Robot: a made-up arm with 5 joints.
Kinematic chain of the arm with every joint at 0, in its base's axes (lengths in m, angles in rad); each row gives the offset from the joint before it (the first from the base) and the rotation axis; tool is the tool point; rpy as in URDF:
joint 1: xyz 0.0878 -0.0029 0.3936 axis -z
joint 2: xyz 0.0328 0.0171 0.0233 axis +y
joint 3: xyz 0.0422 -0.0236 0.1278 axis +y
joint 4: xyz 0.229 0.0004 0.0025 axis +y
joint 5: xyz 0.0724 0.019 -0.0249 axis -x
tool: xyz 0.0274 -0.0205 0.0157 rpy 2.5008 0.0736 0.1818
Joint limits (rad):
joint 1: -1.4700..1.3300
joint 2: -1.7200..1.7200
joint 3: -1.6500..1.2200
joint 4: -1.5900..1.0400
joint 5: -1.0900..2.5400
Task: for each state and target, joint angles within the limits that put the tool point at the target. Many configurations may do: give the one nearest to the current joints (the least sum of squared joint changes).
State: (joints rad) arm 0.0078 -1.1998 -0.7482 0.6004 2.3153
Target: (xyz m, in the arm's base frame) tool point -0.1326 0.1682 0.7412
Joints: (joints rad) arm 0.5228 -1.3495 -1.0257 0.3404 2.2841
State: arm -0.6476 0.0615 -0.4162 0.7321 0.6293
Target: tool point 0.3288 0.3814 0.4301
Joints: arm -0.9963 0.6049 -0.5265 0.4765 0.6673
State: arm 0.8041 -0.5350 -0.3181 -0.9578 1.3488
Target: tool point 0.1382 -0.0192 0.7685
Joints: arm 0.7515 -0.8506 0.0417 -1.5900 1.2981
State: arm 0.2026 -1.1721 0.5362 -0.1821 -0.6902
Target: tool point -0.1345 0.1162 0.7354
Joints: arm 0.5431 -1.7088 -0.2872 -0.3931 -0.6700
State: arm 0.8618 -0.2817 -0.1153 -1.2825 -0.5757
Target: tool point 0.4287 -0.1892 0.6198
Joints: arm 0.4669 0.1189 -0.1305 -1.0617 -0.6512
